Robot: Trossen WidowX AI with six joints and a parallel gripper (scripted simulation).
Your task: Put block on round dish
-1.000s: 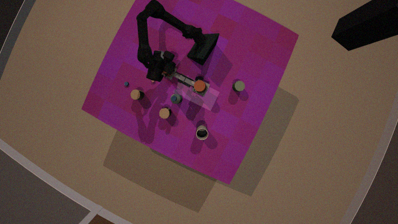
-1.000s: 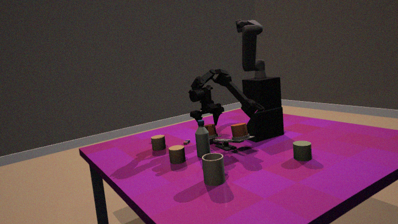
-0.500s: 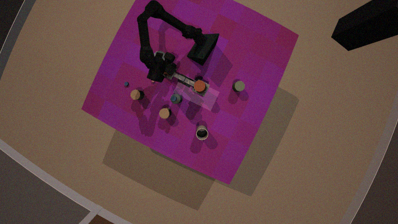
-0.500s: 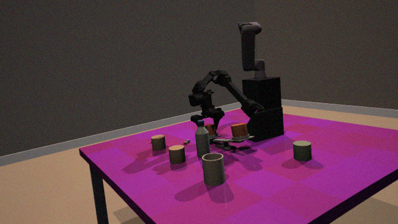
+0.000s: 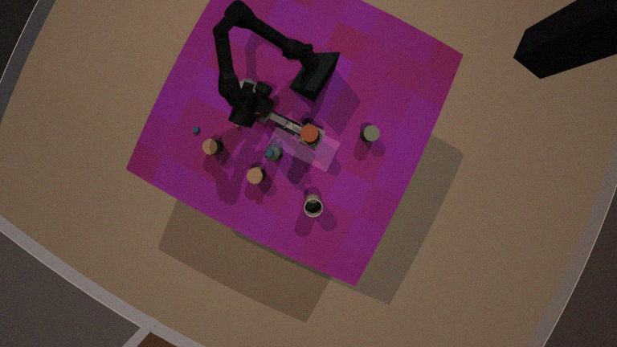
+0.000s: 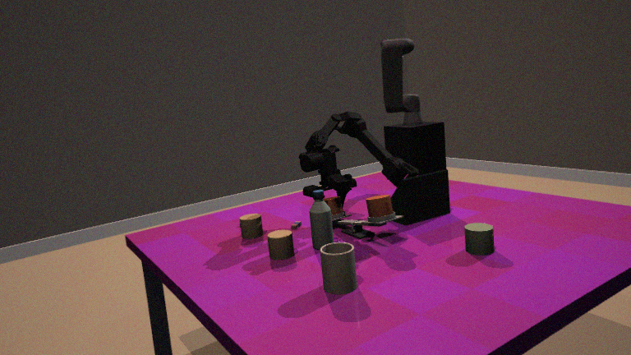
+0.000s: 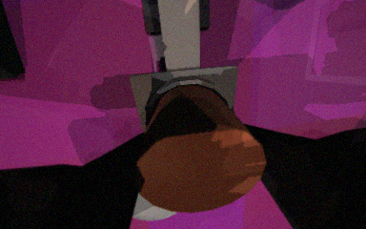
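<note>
The round dish is 5 cm behind my gripper tip, 12 cm to the right of it and 4 cm below it. Round my gripper tip: striped piece (11 cm ahead, 8 cm to the right, 4 cm below); dark grey block (right at my gripper tip); grey bottle (13 cm ahead, 16 cm to the left, 7 cm above).
</note>
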